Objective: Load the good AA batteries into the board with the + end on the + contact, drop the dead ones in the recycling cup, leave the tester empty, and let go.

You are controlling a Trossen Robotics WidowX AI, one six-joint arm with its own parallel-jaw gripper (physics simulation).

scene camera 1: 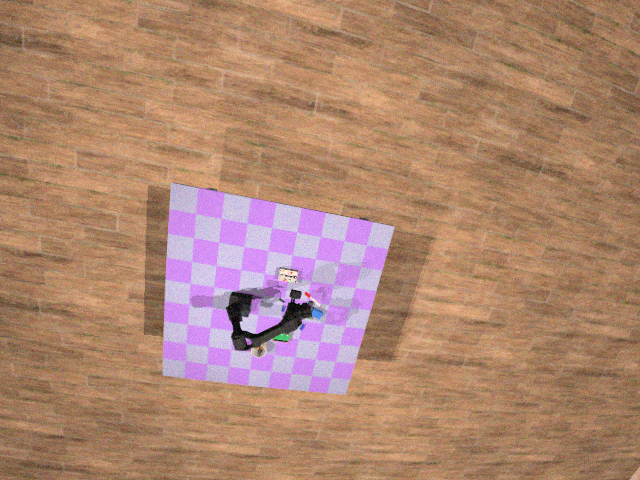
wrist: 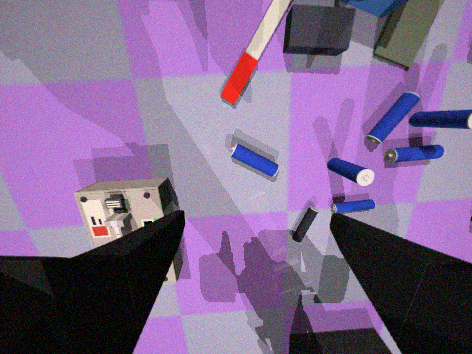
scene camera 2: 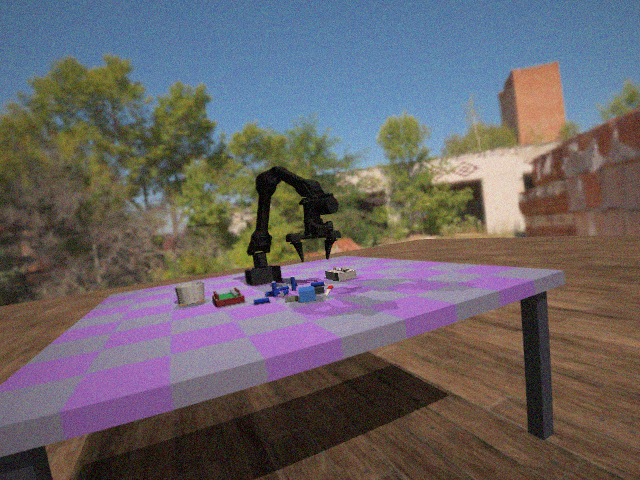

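Seen in the pictures: gripper, between the fingertips: (scene camera 1: 292, 299) (wrist: 257, 218) (scene camera 2: 315, 260); arm's base, origin of its link: (scene camera 1: 237, 306) (scene camera 2: 261, 267).
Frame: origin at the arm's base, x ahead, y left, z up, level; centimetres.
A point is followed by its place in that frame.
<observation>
The tester (scene camera 1: 287, 274) @[x 27.9, y 22.7, z -2.9 cm] (scene camera 2: 340, 273) @[x 33.8, y 18.7, z -3.2 cm] (wrist: 92, 210) @[x 32.3, y 24.0, z -2.9 cm] is a beige box, partly behind the left finger in the wrist view; no battery can be made out in its visible part. Several blue batteries lie about, among them one apart (wrist: 255, 160) @[x 34.6, y 8.6, z -4.4 cm], one slanted (wrist: 393, 117) @[x 37.0, y -4.4, z -4.5 cm] and a thinner one (wrist: 354, 205) @[x 28.2, y -1.7, z -4.9 cm] by the right fingertip. Another blue battery (wrist: 350, 171) @[x 33.2, y 0.9, z -2.0 cm] stands upright. A thin black cell (wrist: 305, 224) @[x 26.6, y 3.7, z -4.9 cm] lies nearby. The board (scene camera 1: 281, 337) @[x 28.6, y -22.3, z -3.8 cm] (scene camera 2: 227, 297) @[x 31.9, y -21.9, z -3.9 cm] is green with dark red walls. The pale cup (scene camera 1: 258, 351) @[x 14.5, y -35.1, z -4.6 cm] (scene camera 2: 190, 293) @[x 19.6, y -31.5, z -2.3 cm] stands beside it. My gripper (scene camera 2: 315, 258) @[x 32.7, y 9.7, z 2.9 cm] (wrist: 257, 218) @[x 32.7, y 9.7, z 2.9 cm] is open, empty and above the table.
A red-and-white stick (scene camera 1: 311, 298) @[x 44.8, y 6.9, z -5.6 cm] (wrist: 239, 79) @[x 41.9, y 9.2, z -5.4 cm] lies near a dark block (wrist: 319, 30) @[x 44.3, y 2.7, z -4.1 cm]. A blue block (scene camera 1: 316, 313) @[x 49.0, y -1.9, z -2.9 cm] (scene camera 2: 307, 294) @[x 52.4, y -3.9, z -3.8 cm] and an olive slab (wrist: 407, 32) @[x 43.9, y -5.6, z -5.6 cm] are beyond it. The arm's base (scene camera 2: 263, 274) @[x 7.4, y -1.7, z -2.0 cm] stands on the checkered table (scene camera 2: 206, 356) @[x 74.6, y -35.3, z -5.8 cm].
</observation>
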